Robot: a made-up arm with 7 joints. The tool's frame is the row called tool. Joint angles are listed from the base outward. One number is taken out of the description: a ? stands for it. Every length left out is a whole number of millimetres.
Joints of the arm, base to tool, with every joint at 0 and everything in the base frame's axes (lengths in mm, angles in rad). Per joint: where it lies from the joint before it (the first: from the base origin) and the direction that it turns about. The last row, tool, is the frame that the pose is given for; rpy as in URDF.
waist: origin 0 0 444 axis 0 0 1
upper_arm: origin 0 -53 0 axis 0 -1 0
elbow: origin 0 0 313 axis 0 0 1
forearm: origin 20 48 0 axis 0 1 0
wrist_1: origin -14 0 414 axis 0 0 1
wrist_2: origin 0 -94 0 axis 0 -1 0
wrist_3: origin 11 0 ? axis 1 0 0
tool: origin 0 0 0 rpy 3.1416 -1.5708 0
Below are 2 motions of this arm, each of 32 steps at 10 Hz.
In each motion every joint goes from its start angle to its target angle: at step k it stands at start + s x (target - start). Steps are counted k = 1, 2, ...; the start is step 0. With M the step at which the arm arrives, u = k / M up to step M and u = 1 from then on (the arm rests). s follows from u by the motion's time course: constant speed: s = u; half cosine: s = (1 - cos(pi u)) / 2; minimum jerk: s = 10 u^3 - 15 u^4 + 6 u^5.
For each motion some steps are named. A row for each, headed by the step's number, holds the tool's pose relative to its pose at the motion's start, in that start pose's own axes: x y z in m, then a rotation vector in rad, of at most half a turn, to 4 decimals.
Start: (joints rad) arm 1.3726 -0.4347 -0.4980 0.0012 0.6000 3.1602 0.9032
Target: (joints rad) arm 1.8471 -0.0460 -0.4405 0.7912 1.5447 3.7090 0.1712
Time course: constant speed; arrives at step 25
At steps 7, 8, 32:
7: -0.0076 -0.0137 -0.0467 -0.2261 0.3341 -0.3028
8: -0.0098 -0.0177 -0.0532 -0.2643 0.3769 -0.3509
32: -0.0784 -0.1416 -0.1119 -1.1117 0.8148 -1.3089

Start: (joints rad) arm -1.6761 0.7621 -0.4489 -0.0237 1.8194 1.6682 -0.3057
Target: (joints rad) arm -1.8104 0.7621 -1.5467 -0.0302 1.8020 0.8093 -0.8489
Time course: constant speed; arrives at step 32
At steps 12, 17, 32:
12: 0.0159 -0.0253 0.0302 0.1298 -0.3399 -0.6576
17: 0.0175 -0.0396 0.0416 0.1657 -0.4870 -0.9295
32: 0.0073 -0.0839 0.0687 0.1893 -0.9668 -1.7071

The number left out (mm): 77
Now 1 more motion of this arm.
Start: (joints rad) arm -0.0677 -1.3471 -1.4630 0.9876 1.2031 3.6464 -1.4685
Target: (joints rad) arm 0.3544 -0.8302 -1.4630 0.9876 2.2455 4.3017 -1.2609
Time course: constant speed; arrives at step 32
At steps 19, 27, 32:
19: 0.1631 -0.0240 0.1047 -0.5876 -0.7798 -0.2627
27: 0.2306 -0.0301 0.1828 -0.7445 -1.0768 -0.4791
32: 0.2646 -0.0317 0.2424 -0.7994 -1.2464 -0.6471

